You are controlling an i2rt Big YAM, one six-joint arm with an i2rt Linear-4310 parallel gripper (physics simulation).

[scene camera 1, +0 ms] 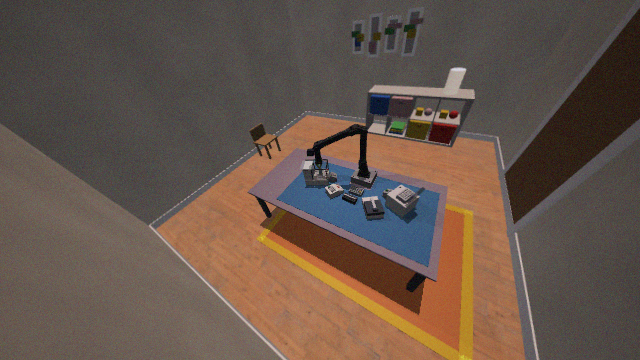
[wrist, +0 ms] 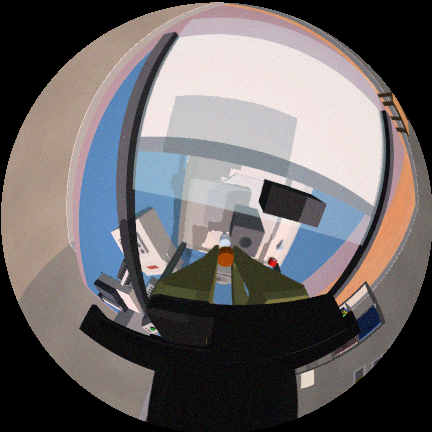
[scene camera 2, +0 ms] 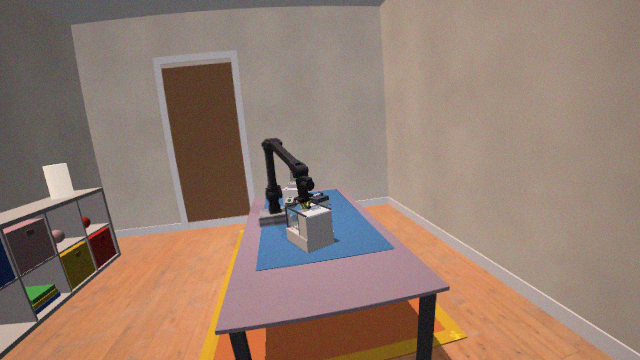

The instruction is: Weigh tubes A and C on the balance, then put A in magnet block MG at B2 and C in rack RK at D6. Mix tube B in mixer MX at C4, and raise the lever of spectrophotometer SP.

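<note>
My gripper is shut on a clear tube with an orange end; its letter cannot be read. The fingertips are at the open top of the balance, between its dark frame bars. Below the tube, inside the chamber, a dark block with a round hole shows in the wrist view, a little off to the right of the tube. A white device with a red mark stands beside the balance. Which devices are MX, MG and SP cannot be told; other tubes are too small to make out.
Two small racks lie near the arm base. A dark-topped device and a big white device with a keypad stand farther along the blue mat. Glass panes and frame bars surround the fingers.
</note>
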